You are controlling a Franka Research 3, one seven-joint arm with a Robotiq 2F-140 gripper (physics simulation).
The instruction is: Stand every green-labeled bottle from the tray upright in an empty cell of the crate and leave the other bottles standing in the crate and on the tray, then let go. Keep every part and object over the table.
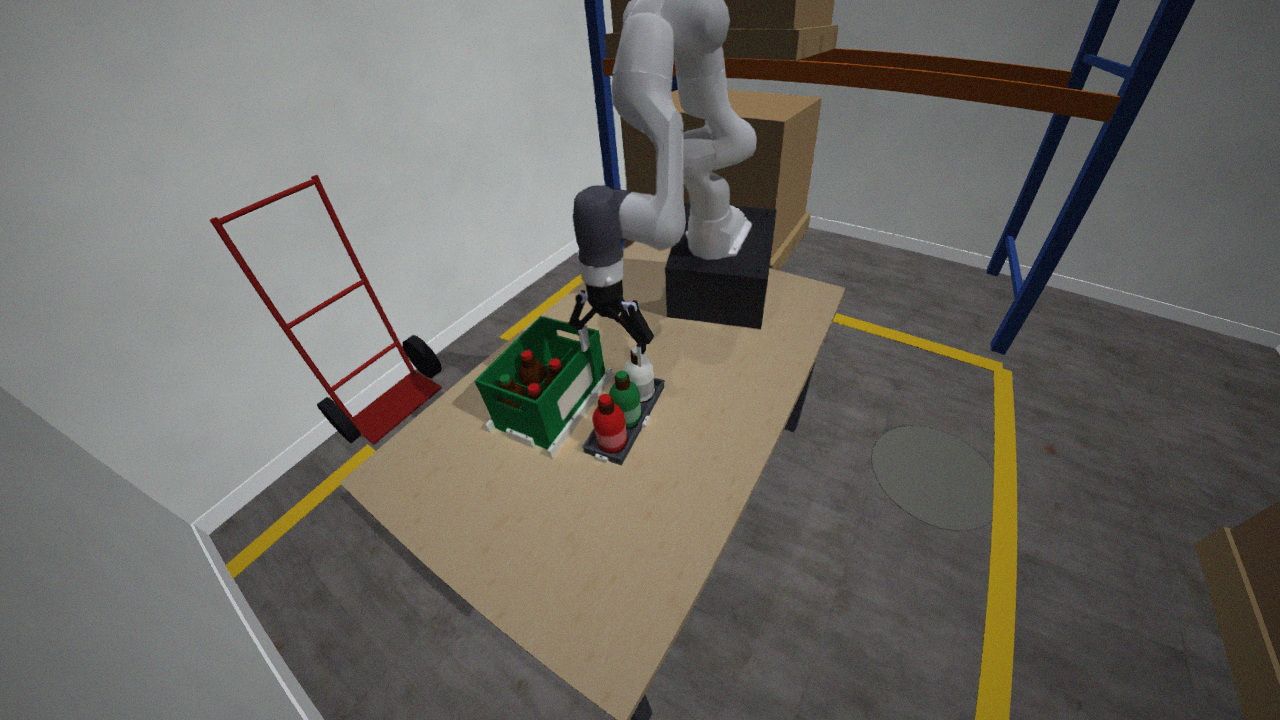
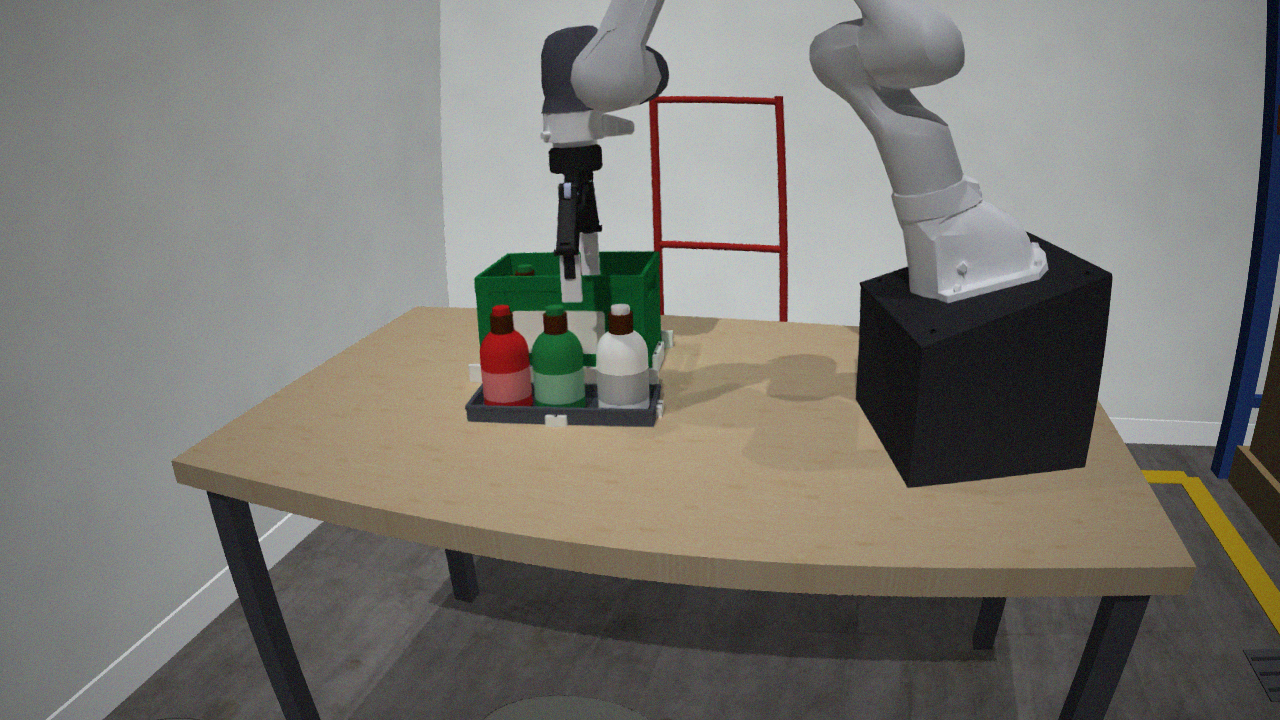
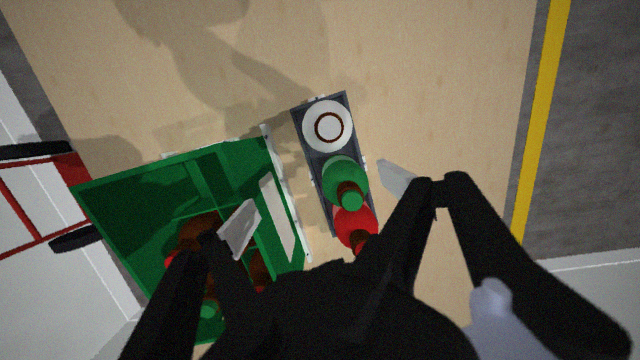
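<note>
A green bottle (image 1: 623, 407) (image 2: 557, 353) (image 3: 340, 175) with a pale green label stands upright in the middle of the dark tray (image 2: 608, 417) (image 3: 313, 159). A red bottle (image 1: 609, 428) (image 2: 505, 358) (image 3: 352, 222) and a white bottle (image 1: 640, 380) (image 2: 622, 358) (image 3: 312, 125) stand on either side of it. The green crate (image 1: 514, 413) (image 2: 631, 326) (image 3: 255, 155) holds several brown bottles, some with red caps and one with a green cap (image 1: 505, 381) (image 2: 524, 268) (image 3: 208, 310); cells at its robot-base end look empty. My gripper (image 1: 612, 347) (image 2: 580, 273) (image 3: 316, 190) is open and empty above, one finger over the crate, the other beyond the tray's outer side.
The black base block (image 1: 716, 291) (image 2: 980, 394) stands on the table (image 1: 537, 537) (image 2: 402, 465) (image 3: 425, 100), beyond the crate and tray. White strips edge the crate's foot. A red hand truck (image 1: 288, 325) (image 2: 718, 245) stands on the floor past the table edge.
</note>
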